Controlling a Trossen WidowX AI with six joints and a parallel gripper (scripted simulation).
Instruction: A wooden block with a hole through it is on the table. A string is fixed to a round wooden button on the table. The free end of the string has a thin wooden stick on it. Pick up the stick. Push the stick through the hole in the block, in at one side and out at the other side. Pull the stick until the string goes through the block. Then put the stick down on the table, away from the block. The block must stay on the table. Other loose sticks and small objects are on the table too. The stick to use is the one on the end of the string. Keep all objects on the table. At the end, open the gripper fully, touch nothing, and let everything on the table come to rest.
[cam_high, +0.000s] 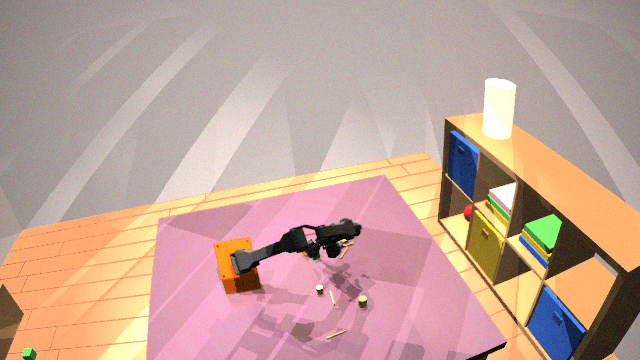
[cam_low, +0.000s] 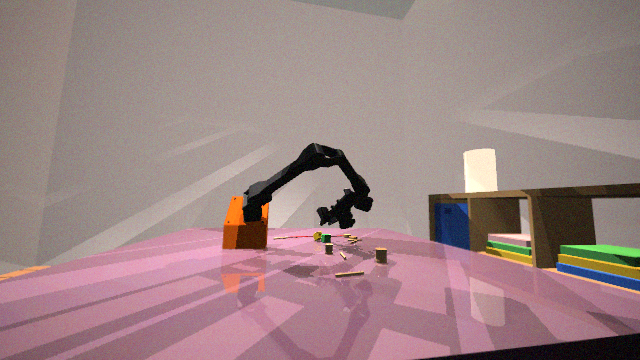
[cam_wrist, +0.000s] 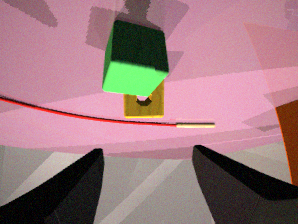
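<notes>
My gripper tip is 60 mm above the green cube and 10 mm short of it. The rest, counted from my gripper tip: thin wooden stick (170 mm behind, 120 mm to the left, 70 mm below); then yellow wooden block (50 mm below, 30 mm to the left, 20 mm behind); then round wooden button (160 mm ahead, 130 mm to the left, 70 mm below).
</notes>
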